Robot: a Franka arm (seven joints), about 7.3 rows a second.
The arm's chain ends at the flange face. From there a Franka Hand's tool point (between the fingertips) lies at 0.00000 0.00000 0.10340 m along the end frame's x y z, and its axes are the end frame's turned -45 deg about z.
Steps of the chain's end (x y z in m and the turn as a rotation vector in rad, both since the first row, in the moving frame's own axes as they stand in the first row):
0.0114, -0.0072, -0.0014, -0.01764, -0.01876, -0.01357
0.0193, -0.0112, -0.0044, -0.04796, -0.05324, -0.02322
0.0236, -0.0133, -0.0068, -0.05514, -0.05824, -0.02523
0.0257, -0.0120, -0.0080, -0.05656, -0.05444, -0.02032
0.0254, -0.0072, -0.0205, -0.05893, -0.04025, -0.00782
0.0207, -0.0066, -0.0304, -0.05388, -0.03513, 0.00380
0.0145, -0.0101, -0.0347, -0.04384, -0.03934, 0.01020
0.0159, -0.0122, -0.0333, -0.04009, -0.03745, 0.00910
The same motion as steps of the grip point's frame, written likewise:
0.0105, 0.0029, -0.0014, 0.00079, -0.02574, -0.01357
0.0142, 0.0054, -0.0047, 0.00373, -0.07156, -0.02322
0.0178, 0.0072, -0.0071, 0.00219, -0.08017, -0.02523
0.0186, 0.0099, -0.0083, -0.00150, -0.07849, -0.02032
0.0158, 0.0143, -0.0208, -0.01321, -0.07013, -0.00782
0.0128, 0.0113, -0.0306, -0.01326, -0.06294, 0.00380
0.0113, 0.0034, -0.0349, -0.00318, -0.05882, 0.01020
0.0142, 0.0028, -0.0335, -0.00187, -0.05483, 0.00910

